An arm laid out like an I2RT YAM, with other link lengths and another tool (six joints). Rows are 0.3 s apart.
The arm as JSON. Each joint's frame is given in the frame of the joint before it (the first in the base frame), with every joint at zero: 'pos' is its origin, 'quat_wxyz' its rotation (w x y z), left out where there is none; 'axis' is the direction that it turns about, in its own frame. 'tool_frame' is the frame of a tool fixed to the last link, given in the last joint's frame.
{
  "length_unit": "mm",
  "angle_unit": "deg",
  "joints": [
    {
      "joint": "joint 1",
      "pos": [
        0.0,
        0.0,
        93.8
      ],
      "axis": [
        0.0,
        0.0,
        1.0
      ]
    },
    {
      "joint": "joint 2",
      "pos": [
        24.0,
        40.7,
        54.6
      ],
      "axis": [
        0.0,
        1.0,
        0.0
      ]
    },
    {
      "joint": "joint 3",
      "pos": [
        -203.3,
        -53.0,
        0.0
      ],
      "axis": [
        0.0,
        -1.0,
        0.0
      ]
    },
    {
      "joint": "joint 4",
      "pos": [
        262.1,
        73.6,
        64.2
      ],
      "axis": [
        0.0,
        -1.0,
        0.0
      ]
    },
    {
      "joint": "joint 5",
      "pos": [
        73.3,
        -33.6,
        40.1
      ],
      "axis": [
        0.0,
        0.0,
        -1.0
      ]
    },
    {
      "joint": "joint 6",
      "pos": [
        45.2,
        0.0,
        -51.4
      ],
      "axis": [
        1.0,
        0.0,
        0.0
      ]
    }
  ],
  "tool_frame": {
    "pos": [
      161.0,
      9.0,
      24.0
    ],
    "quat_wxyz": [
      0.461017,
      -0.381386,
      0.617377,
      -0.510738
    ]
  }
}
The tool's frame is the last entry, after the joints.
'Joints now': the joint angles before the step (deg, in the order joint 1, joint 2, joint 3, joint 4, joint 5, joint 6). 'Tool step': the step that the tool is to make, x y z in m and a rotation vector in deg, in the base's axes. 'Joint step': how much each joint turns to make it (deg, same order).
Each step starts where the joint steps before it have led.
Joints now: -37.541, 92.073, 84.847, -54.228, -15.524, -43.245
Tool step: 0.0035, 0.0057, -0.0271, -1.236, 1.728, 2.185
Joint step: 1.520, 1.269, -3.556, 3.775, 1.475, -1.590
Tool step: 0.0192, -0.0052, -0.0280, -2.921, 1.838, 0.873
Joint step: 2.585, 5.851, 1.160, 4.827, 3.848, -0.080
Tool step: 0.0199, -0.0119, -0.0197, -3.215, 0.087, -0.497
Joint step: 1.571, 5.140, 1.470, 5.407, 3.407, 0.508
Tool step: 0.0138, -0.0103, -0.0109, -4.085, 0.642, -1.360
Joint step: 1.886, 3.441, 1.571, 3.486, 4.946, 0.880
